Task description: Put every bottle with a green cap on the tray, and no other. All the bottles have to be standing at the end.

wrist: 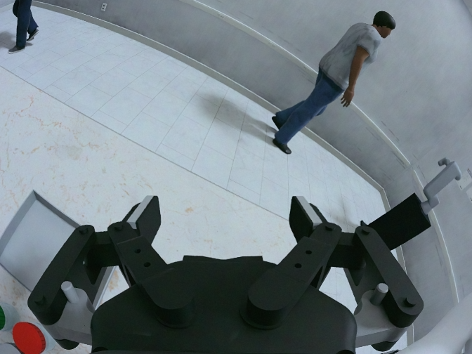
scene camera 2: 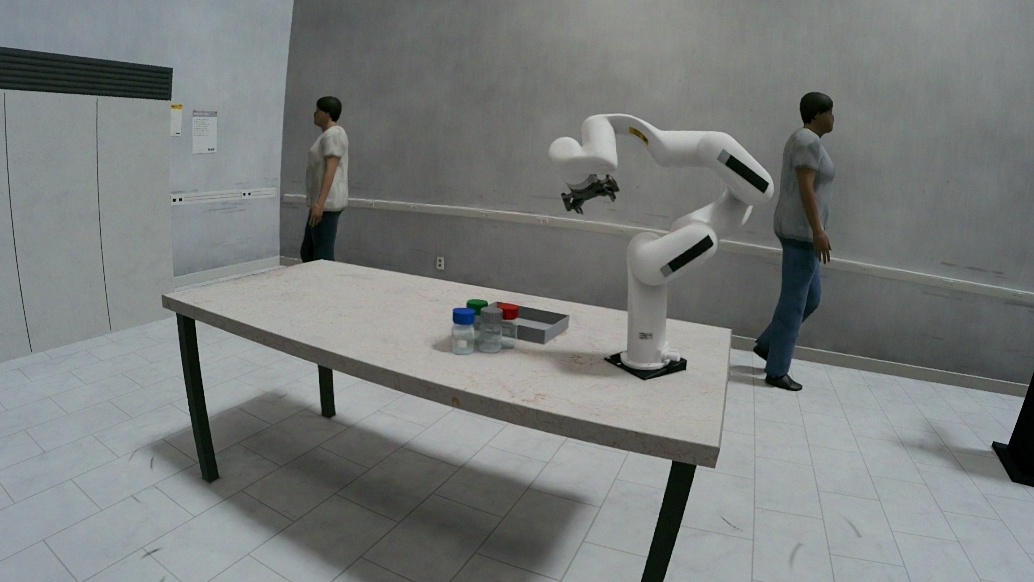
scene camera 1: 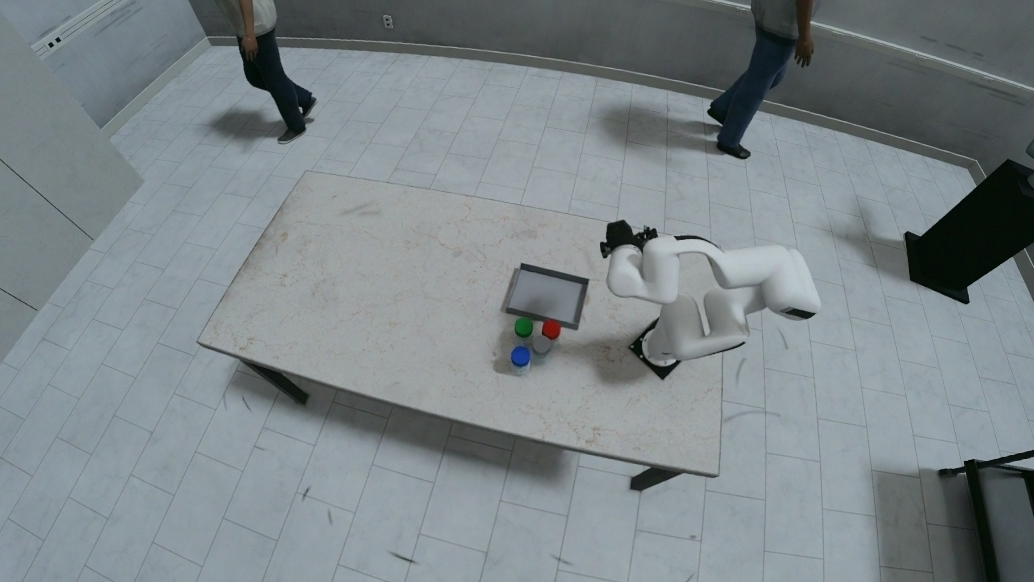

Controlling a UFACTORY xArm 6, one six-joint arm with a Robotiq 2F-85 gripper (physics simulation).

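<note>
A clear bottle with a green cap (scene camera 1: 523,328) (scene camera 2: 476,305) (wrist: 2,318) stands beside the grey tray (scene camera 1: 547,292) (scene camera 2: 551,329) (wrist: 36,245), outside its rim. Close to it stand a red-capped bottle (scene camera 1: 550,329) (scene camera 2: 508,312) (wrist: 28,337), a grey-capped bottle (scene camera 1: 541,344) (scene camera 2: 491,315) (wrist: 7,349) and a blue-capped bottle (scene camera 1: 520,356) (scene camera 2: 463,316). All are upright in a tight group. No bottle is on the tray. My gripper (scene camera 2: 591,195) (wrist: 224,209) is open and empty, high above the table, tilted, to the right of the tray in scene camera 1.
The table (scene camera 1: 361,289) (scene camera 2: 325,310) carries the bottles, the tray and the arm's base (scene camera 1: 659,354) (scene camera 2: 645,365), which stands to the right of the bottles. The red- and grey-capped bottles stand close to the green-capped one. Two people stand on the floor beyond the table.
</note>
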